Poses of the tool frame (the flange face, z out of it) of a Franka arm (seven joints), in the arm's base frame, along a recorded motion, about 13 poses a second.
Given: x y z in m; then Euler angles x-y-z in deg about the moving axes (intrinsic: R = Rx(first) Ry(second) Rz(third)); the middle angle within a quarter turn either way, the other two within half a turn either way.
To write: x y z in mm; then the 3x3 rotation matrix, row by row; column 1 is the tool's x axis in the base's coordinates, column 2 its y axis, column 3 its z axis. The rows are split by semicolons. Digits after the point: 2 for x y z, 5 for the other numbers.
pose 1, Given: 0.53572 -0.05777 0.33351 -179.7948 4.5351 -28.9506
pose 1, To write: 535.72 -57.77 333.51; 0.87230 0.48254 0.07907; 0.48380 -0.87517 0.00357; 0.07092 0.03514 -0.99686
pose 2, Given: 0.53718 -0.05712 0.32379 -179.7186 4.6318 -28.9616
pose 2, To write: 537.18 -57.12 323.79; 0.87209 0.48264 0.08075; 0.48387 -0.87513 0.00490; 0.07303 0.03480 -0.99672
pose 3, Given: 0.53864 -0.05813 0.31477 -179.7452 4.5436 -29.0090
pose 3, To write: 538.64 -58.13 314.77; 0.87180 0.48342 0.07922; 0.48463 -0.87471 0.00443; 0.07144 0.03453 -0.99685
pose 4, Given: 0.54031 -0.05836 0.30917 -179.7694 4.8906 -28.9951
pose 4, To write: 540.31 -58.36 309.17; 0.87148 0.48297 0.08525; 0.48443 -0.87482 0.00401; 0.07652 0.03780 -0.99635
